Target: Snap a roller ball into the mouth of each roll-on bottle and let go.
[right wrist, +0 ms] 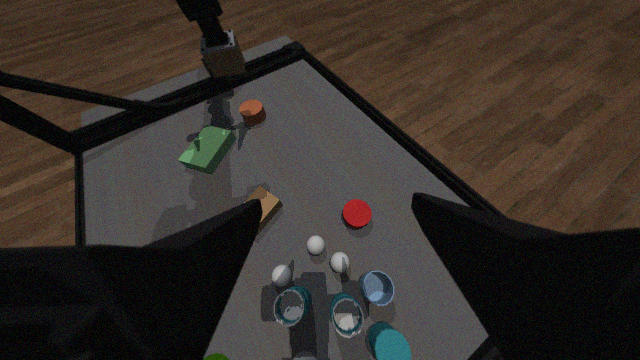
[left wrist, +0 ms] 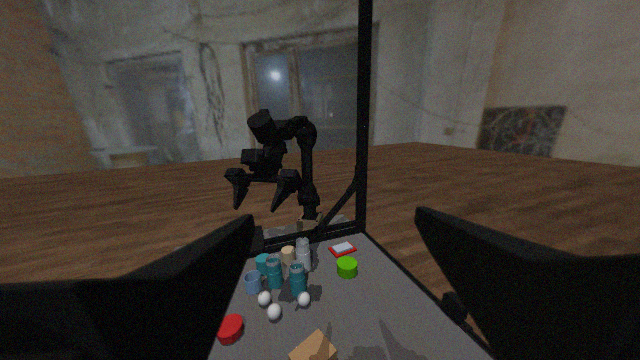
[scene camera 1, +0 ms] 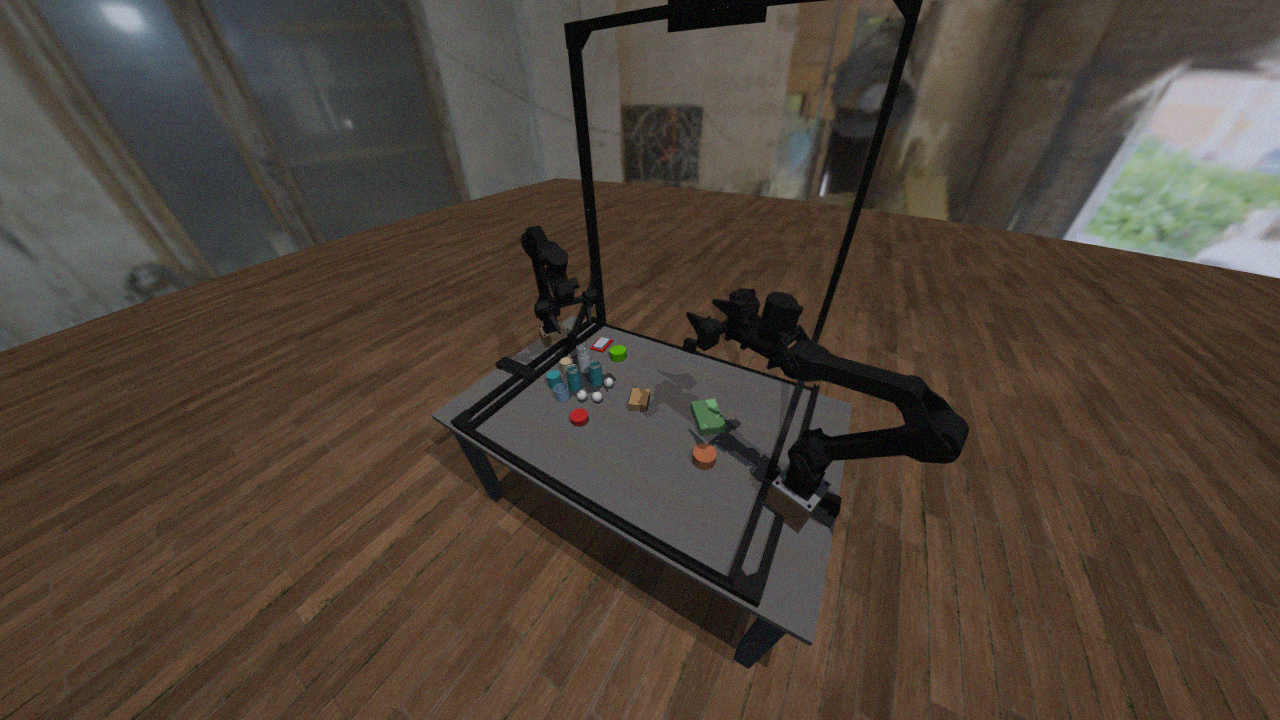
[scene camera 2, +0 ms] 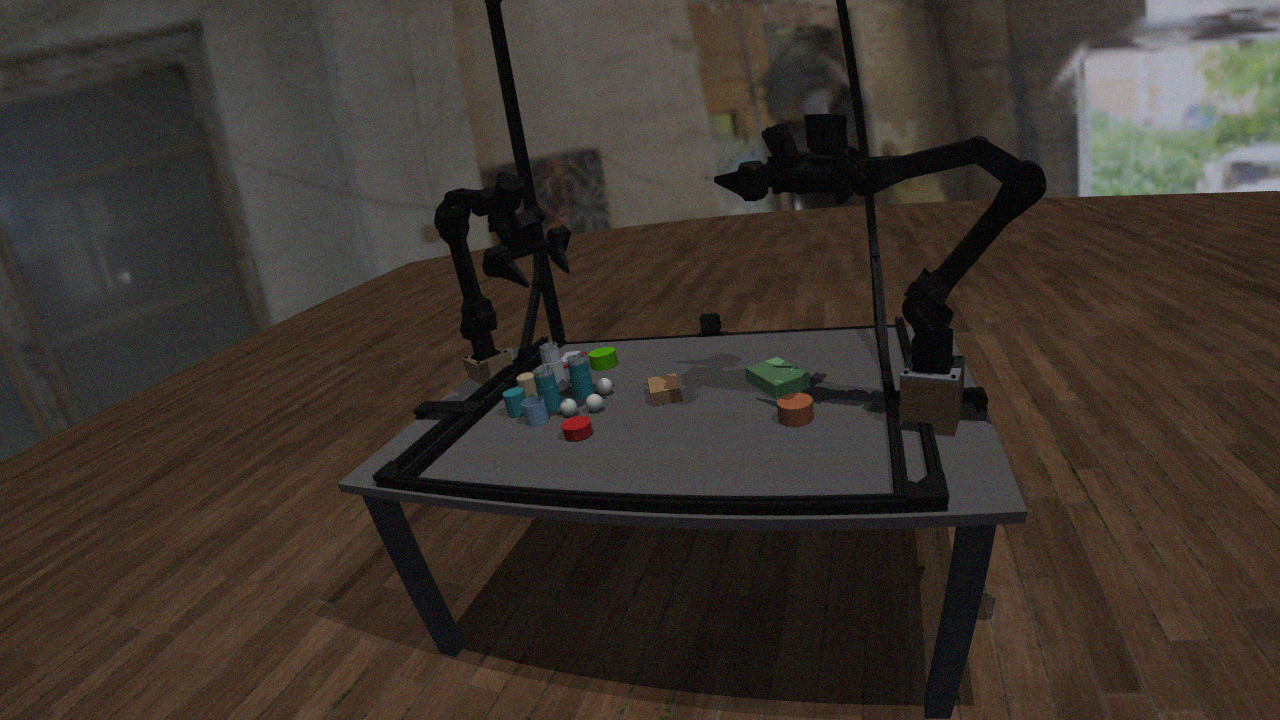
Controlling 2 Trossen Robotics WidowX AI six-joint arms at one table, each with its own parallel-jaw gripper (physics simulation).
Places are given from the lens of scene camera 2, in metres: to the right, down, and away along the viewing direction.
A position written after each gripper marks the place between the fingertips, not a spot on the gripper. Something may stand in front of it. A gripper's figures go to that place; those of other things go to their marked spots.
left gripper (scene camera 2: 727, 176): 0.15, -0.32, 0.99
right gripper (scene camera 2: 548, 278): -0.17, -0.15, 1.12
green block (scene camera 2: 776, 377): 0.27, 0.03, 1.15
